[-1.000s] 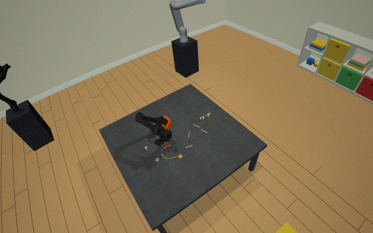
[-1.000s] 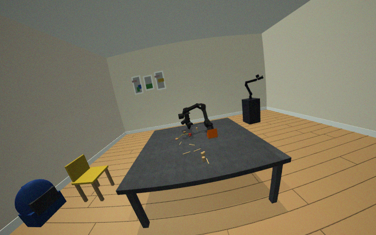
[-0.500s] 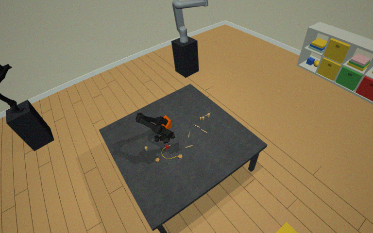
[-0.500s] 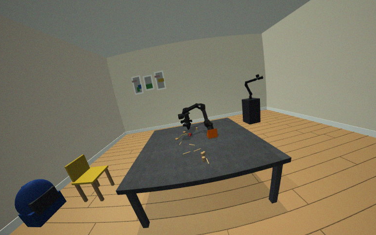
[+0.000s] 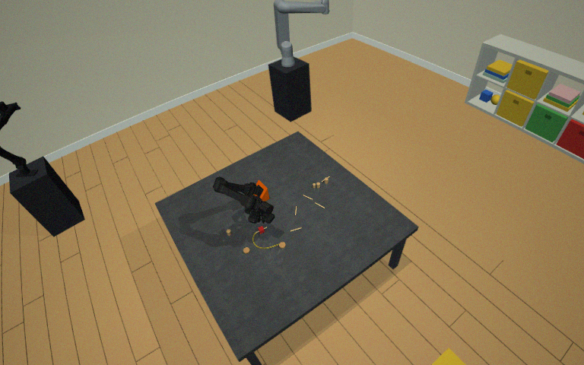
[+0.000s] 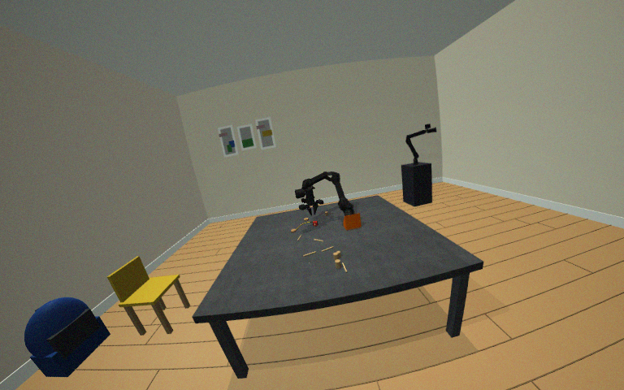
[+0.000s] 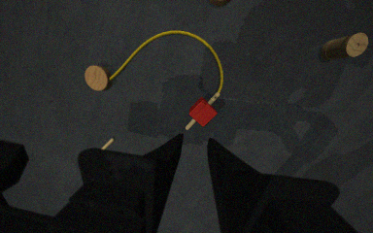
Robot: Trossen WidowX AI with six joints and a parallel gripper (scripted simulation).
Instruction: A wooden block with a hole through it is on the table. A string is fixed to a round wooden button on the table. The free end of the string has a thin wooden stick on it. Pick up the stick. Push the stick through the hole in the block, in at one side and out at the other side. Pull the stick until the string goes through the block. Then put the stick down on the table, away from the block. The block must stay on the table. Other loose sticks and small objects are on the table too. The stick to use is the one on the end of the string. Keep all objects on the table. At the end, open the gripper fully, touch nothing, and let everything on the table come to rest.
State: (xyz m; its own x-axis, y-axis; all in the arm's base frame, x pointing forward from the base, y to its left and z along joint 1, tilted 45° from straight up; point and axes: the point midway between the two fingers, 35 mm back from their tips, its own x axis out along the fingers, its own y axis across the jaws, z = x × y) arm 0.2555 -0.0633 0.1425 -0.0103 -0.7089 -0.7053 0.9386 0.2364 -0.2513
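My gripper tip is 80 mm above the red block, 10 mm to the left of it and 10 mm past it. From my gripper tip the other things lie so: round wooden button (170 mm ahead, 90 mm below, 20 mm to the left); then thin wooden stick (80 mm below, 30 mm to the right, 10 mm behind).
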